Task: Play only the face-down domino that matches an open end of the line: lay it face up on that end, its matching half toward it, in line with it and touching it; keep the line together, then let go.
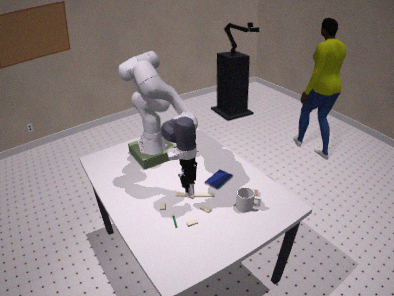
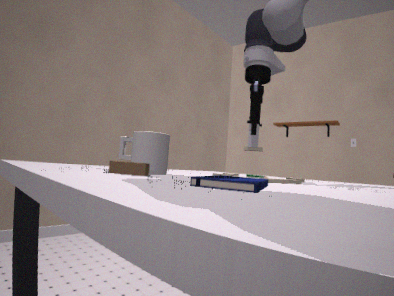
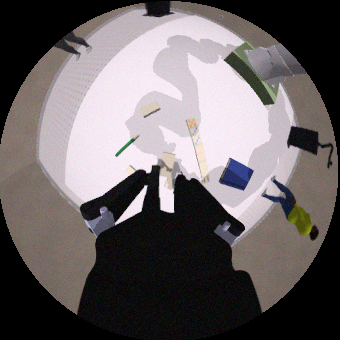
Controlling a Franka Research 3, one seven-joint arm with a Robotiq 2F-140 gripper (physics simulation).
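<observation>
The line of face-up dominoes (image 1: 205, 195) (image 3: 198, 149) lies on the table, with orange pips at one end and blue pips beside them; the pips at its other end are too small to read. My gripper (image 1: 190, 192) (image 2: 254, 142) (image 3: 166, 165) is shut on a domino (image 2: 253, 149) (image 3: 168, 157), held about level above the table; its upward side shows no pips that I can make out, and its underside is hidden. Three loose dominoes lie apart from the line: one (image 1: 162, 206) (image 3: 150, 109), another (image 1: 205, 208) (image 3: 169, 183) and a third (image 1: 192, 223) (image 3: 131, 170).
A green pencil (image 1: 175, 221) (image 3: 127, 145) lies near the loose dominoes. A blue book (image 1: 219, 179) (image 2: 230, 184) (image 3: 236, 174) lies beyond the line. A grey mug (image 1: 245, 201) (image 2: 151, 152) stands beside a brown block (image 1: 256, 192) (image 2: 129, 167). The arm's green base (image 1: 145, 159) (image 3: 250, 75) is at the back.
</observation>
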